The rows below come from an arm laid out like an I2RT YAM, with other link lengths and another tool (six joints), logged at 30 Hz.
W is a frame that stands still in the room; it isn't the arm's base.
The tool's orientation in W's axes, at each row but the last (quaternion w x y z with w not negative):
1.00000, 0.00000, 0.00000, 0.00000
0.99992, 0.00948, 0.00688, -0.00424
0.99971, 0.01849, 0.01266, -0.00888
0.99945, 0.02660, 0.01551, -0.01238
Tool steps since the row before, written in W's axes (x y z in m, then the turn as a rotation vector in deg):
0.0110, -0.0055, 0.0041, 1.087, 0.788, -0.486
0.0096, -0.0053, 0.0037, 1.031, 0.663, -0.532
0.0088, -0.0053, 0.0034, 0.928, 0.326, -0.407
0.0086, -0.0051, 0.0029, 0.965, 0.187, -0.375
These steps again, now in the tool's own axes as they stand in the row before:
0.0110, -0.0055, 0.0041, 1.087, 0.788, -0.486
0.0096, -0.0051, 0.0039, 1.033, 0.662, -0.530
0.0088, -0.0050, 0.0038, 0.932, 0.328, -0.396
0.0086, -0.0047, 0.0034, 0.972, 0.192, -0.355

